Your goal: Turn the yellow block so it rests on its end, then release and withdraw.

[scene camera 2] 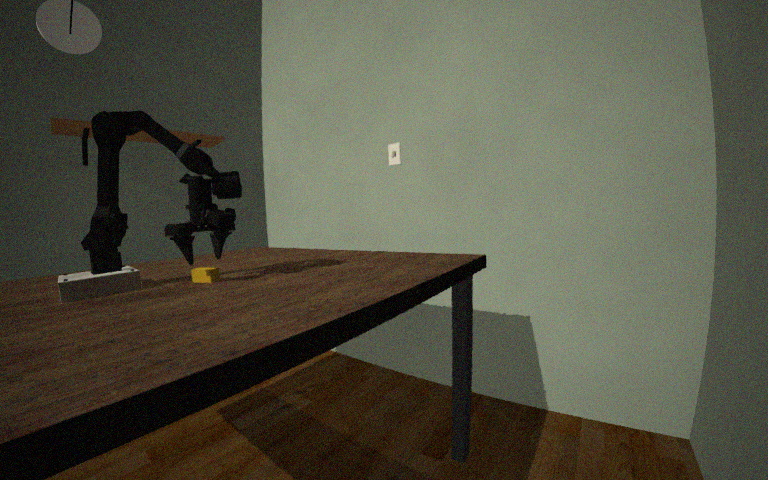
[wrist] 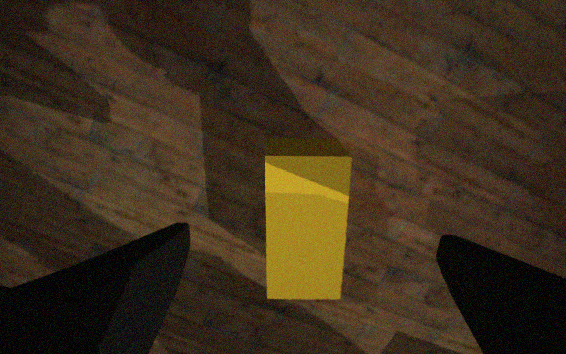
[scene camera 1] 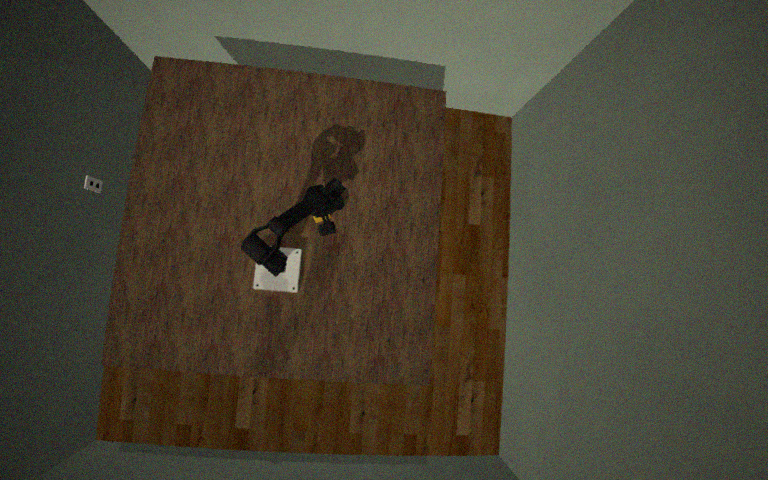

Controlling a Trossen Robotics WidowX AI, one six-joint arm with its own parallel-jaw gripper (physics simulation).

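Observation:
The yellow block lies flat on its long side on the table. In the scene camera 1 view the gripper and arm partly cover it. My gripper is open and empty, pointing down a little above the block. In the wrist view the block shows between the two fingertips, its long side running up and down the picture, with space on both sides and a band of shadow across its far part.
The arm's white base plate is fixed to the brown wooden table. The table's black edge runs along the near side in the scene camera 2 view. Walls stand around the table.

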